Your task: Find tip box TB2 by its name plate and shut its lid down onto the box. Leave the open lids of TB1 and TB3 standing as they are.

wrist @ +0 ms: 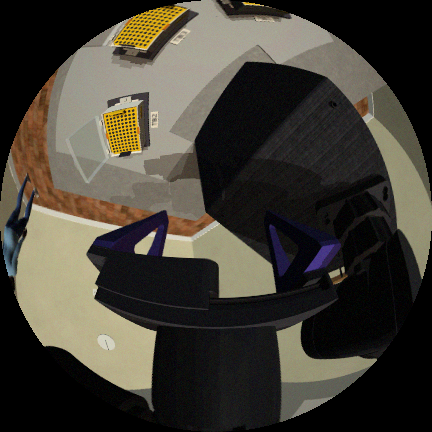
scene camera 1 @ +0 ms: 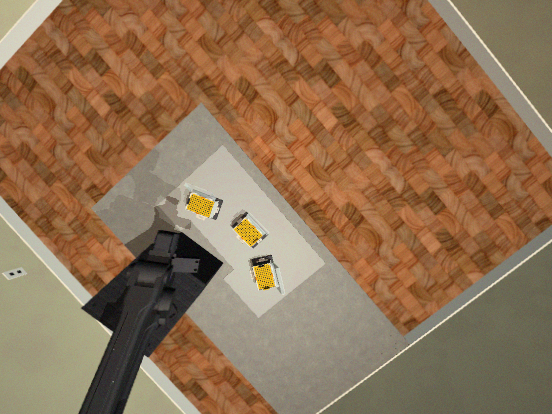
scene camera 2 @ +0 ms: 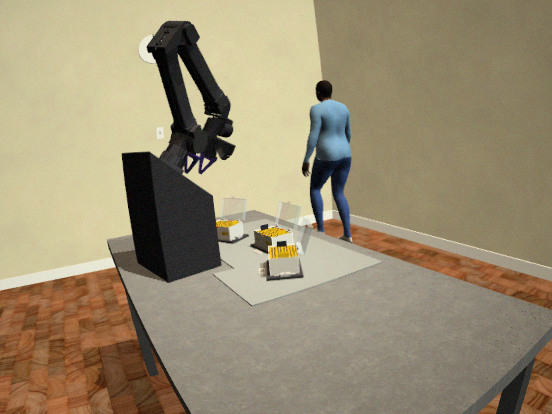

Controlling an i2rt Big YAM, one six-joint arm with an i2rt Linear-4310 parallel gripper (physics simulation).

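Places are measured from the arm's base along level axes (x ahead, y left, z up), in metres.
Pixels of known places: gripper, between the fingertips: [wrist: 215, 215] [scene camera 2: 193, 173]; arm's base, origin of its link: [wrist: 355, 213] [scene camera 1: 157, 308] [scene camera 2: 166, 170].
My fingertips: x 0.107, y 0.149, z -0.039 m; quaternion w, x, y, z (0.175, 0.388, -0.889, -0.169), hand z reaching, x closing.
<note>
Ahead of a thing's pixels: the offset from my fingertips to its top centre. "*": to the spot under its first point. Level surfaces: height alone.
Tip box TB2 @(0.116 m left, 0.117 m ahead, 0.212 m down) [scene camera 1: 201, 205] [scene camera 2: 230, 231] [wrist: 122, 131], whose name plate @(* 0.076 m left, 0.062 m ahead, 0.285 m down) [wrist: 154, 119] shows in the wrist view, holds yellow tips. Its clear lid @(* 0.158 m left, 0.177 m ahead, 0.183 m down) [scene camera 2: 234, 208] [wrist: 89, 149] stands open. The middle box, TB3 @(0.111 m right, 0.239 m ahead, 0.212 m down) [scene camera 1: 248, 231] [scene camera 2: 273, 233] [wrist: 150, 29], has its lid @(* 0.090 m right, 0.311 m ahead, 0.181 m down) [scene camera 2: 288, 214] up. The box at the other end, TB1 [scene camera 1: 264, 276] [scene camera 2: 284, 265], has its lid @(0.353 m right, 0.252 m ahead, 0.133 m down) [scene camera 1: 280, 279] [scene camera 2: 304, 236] up; part of it shows at the wrist view's top edge. My gripper [scene camera 2: 194, 172] [wrist: 215, 215] is open and empty, high above the table and apart from TB2. Its fingers are hidden in scene camera 1.
A tall black block [scene camera 1: 207, 260] [scene camera 2: 175, 240] [wrist: 260, 115] with a sloped top stands beside the boxes, near and below the gripper. The boxes stand on a pale mat @(0.287 m down) [scene camera 1: 295, 255] [scene camera 2: 340, 262] on the grey table @(0.290 m down) [scene camera 1: 325, 325] [scene camera 2: 350, 325]. A person [scene camera 2: 330, 130] [wrist: 12, 237] stands beyond the table.
</note>
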